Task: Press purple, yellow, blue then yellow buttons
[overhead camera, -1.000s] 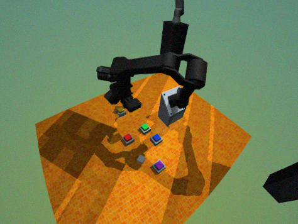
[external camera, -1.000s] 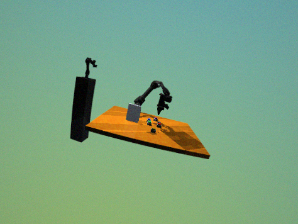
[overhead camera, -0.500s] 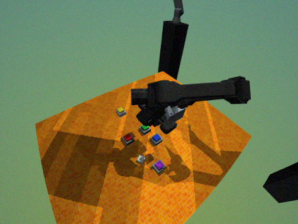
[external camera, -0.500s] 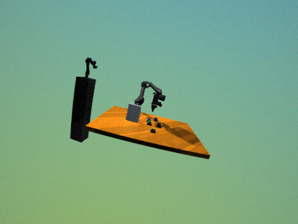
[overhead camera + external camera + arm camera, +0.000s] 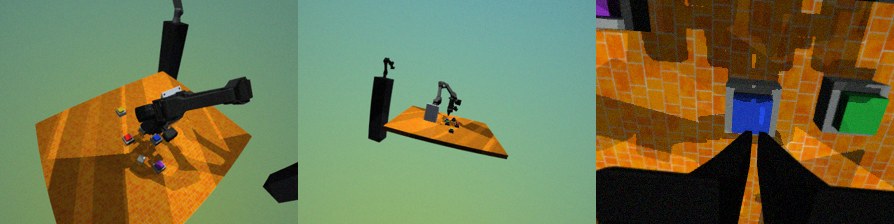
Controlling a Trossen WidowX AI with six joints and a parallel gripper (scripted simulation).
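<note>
Now: gripper tip 4 cm above the blue button. The rest, counted from my gripper tip: small white block 12 cm ahead, 5 cm to the left, 7 cm below; then green button 1 cm ahead, 9 cm to the right, 4 cm below; then red button 13 cm ahead, 8 cm to the right, 4 cm below.
</note>
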